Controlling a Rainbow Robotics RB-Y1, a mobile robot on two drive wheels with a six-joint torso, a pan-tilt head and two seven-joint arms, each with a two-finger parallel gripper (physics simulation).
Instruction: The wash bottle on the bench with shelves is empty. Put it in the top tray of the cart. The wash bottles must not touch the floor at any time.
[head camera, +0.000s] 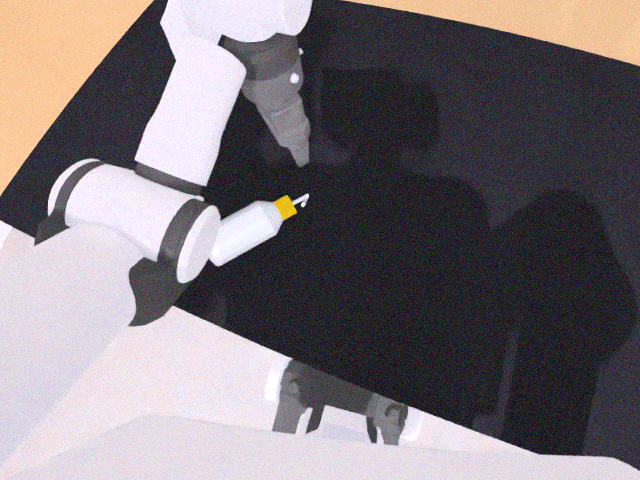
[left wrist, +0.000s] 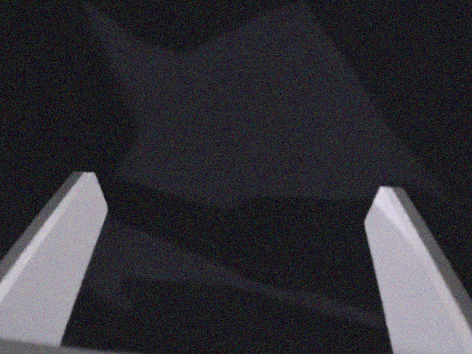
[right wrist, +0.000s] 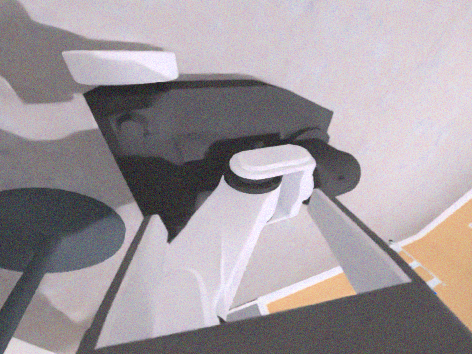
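The wash bottle, white with a yellow collar and a thin bent nozzle, appears to lie on its side on the black bench top in the head camera. Its nozzle points to the upper right, and my left arm hides part of its base end. My left gripper points down above the bench, a little above the nozzle in the picture. It is open and empty. My right gripper is open, with no object held between its fingers. The cart and its top tray cannot be made out.
My left forearm is beside the bottle. The bench's near edge crosses the lower head view, with pale floor and dark parts of my base below it. A round dark-blue stool seat is at the left of the right wrist view.
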